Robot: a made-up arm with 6 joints.
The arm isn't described. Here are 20 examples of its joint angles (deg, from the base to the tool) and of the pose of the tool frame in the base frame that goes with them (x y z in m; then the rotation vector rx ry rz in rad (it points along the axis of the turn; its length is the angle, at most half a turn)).
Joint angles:
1: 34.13 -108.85 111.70 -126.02 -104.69 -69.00
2: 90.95 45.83 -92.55 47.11 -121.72 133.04
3: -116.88 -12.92 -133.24 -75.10 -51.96 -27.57
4: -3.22 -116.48 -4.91 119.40 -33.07 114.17
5: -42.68 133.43 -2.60 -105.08 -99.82 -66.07
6: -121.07 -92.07 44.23 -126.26 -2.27 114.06
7: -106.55 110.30 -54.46 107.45 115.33 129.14
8: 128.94 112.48 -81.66 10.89 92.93 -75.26
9: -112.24 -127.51 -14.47 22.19 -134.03 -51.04
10: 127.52 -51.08 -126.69 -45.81 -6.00 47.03
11: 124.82 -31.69 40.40 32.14 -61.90 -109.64
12: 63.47 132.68 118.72 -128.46 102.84 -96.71
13: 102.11 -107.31 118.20 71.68 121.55 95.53
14: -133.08 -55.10 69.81 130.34 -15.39 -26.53
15: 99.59 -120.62 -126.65 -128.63 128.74 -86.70
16: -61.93 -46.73 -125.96 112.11 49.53 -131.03
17: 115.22 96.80 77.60 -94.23 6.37 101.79
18: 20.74 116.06 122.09 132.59 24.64 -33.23
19: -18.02 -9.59 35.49 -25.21 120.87 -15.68
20: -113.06 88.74 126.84 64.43 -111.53 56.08
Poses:
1: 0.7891 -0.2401 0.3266 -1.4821 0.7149 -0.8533
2: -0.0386 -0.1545 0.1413 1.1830 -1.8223 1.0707
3: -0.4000 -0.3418 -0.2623 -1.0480 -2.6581 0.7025
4: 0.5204 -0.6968 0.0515 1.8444 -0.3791 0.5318
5: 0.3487 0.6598 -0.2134 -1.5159 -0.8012 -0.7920
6: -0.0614 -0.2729 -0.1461 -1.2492 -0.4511 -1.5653
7: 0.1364 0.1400 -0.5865 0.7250 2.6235 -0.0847
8: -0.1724 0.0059 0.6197 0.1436 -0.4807 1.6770
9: -0.2949 -0.6250 -0.3634 0.8393 0.1440 -0.6994
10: -0.0240 -0.2476 0.7582 0.1752 0.2481 0.1730
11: 0.1260 -0.0309 -0.1068 -1.1272 1.8193 2.1003
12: 0.7027 0.3392 0.2738 -0.7383 2.7327 0.2565
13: 0.4989 -0.3342 0.7299 0.1020 1.3460 0.9933
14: 0.2701 -0.6527 0.1985 -1.0720 1.9597 -1.4777
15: -0.2110 0.0362 0.4452 -0.1391 -1.5014 -1.1156
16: -0.2494 -0.2191 -0.1770 0.9599 -0.6584 -0.6679
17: -0.2629 0.4245 0.2814 0.4928 -1.9167 0.2752
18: 0.6894 0.7341 -0.1785 -0.9409 2.1378 1.5952
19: 0.1228 0.0518 0.1200 -0.7730 1.6912 0.5780
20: -0.6191 0.1081 0.0295 -0.6457 -1.6566 1.9250
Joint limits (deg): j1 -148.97..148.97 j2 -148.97..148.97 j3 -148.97..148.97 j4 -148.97..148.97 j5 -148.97..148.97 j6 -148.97..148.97
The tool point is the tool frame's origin. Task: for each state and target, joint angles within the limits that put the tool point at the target. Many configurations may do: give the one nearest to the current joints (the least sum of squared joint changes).
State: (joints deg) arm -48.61 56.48 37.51 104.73 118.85 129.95
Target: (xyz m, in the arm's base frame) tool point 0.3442 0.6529 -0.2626
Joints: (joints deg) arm -59.06 80.46 28.97 118.58 105.60 143.12
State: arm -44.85 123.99 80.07 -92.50 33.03 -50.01
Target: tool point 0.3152 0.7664 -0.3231
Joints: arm -47.24 83.38 69.91 -70.42 68.25 -38.29
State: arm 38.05 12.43 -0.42 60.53 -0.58 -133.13
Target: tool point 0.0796 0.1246 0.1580
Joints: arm 37.21 4.78 -4.69 76.39 -5.89 -132.71
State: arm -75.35 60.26 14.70 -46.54 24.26 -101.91
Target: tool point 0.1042 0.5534 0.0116
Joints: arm -90.11 43.92 -5.21 -6.34 15.57 -123.44
